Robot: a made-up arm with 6 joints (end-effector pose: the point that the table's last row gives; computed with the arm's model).
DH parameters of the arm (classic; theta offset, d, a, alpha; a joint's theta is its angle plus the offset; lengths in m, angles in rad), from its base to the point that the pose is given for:
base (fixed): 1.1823 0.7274 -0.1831 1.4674
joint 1: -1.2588 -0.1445 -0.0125 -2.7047
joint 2: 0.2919 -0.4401 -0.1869 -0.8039
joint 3: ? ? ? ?
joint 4: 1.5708 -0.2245 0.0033 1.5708
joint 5: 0 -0.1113 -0.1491 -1.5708
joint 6: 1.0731 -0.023 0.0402 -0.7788
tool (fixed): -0.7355 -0.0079 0 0
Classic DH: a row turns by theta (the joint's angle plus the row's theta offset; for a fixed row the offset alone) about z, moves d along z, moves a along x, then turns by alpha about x.
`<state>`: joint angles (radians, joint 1 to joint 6).
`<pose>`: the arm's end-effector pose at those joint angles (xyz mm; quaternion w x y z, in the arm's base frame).
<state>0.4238 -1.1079 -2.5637 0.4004 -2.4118 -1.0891</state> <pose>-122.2 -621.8 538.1 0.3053 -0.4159 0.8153 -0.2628</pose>
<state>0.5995 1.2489 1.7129 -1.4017 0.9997 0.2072</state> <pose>131.7 -605.0 542.8 0.4836 -0.8071 -0.3313 0.0704</pose>
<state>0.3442 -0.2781 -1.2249 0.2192 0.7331 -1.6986</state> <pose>-231.5 -426.4 1064.1 0.1378 0.7924 0.5815 -0.1224</pose>
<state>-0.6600 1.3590 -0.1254 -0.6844 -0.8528 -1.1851</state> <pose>59.4 -201.0 709.2 0.2570 -0.2683 0.7090 -0.5994</pose>
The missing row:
joint 3: 0.0496 0.1189 0.1905 -1.5708
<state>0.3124 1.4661 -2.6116 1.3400 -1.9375 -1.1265</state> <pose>229.9 -150.7 977.8 0.8657 0.4522 -0.1547 -0.1484</pose>
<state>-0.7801 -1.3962 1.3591 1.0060 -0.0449 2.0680</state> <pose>-35.5 -610.8 512.5 0.3255 0.0386 0.3467 -0.8788</pose>
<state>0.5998 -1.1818 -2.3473 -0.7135 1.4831 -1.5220</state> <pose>-171.0 -780.0 379.5 0.2378 0.3563 0.7034 0.5672</pose>
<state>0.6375 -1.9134 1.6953 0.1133 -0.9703 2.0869</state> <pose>92.7 -165.0 401.7 0.1998 -0.0348 0.8824 -0.4245</pose>
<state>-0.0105 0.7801 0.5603 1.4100 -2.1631 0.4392</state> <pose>-97.9 -370.6 871.2 0.2951 0.1206 0.5276 0.7874</pose>
